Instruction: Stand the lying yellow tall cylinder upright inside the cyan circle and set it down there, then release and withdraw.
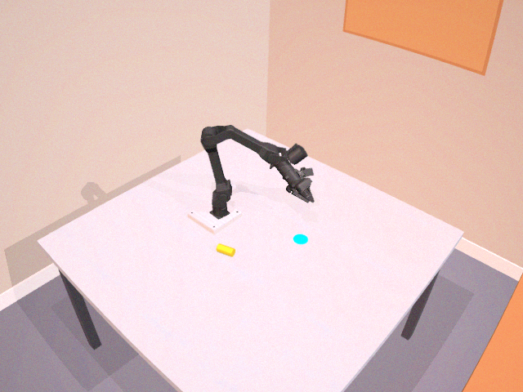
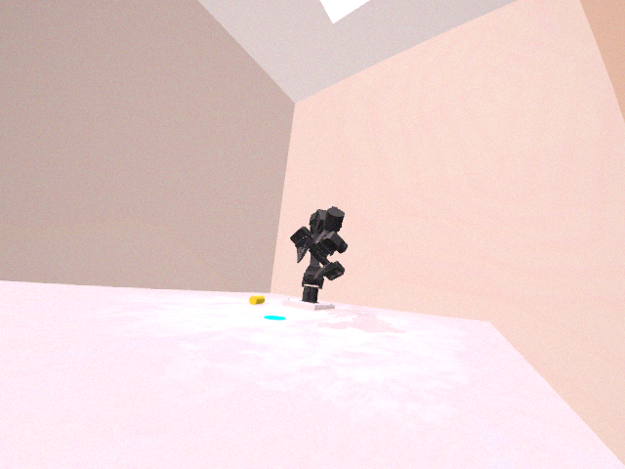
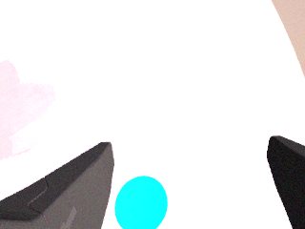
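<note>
Now: gripper tip 11 cm past the yellow cylinder, 35 cm to the left of it and 12 cm above it. The rest, counted from my gripper tip: cyan circle 3 cm ahead, 8 cm to the right, 13 cm below.
</note>
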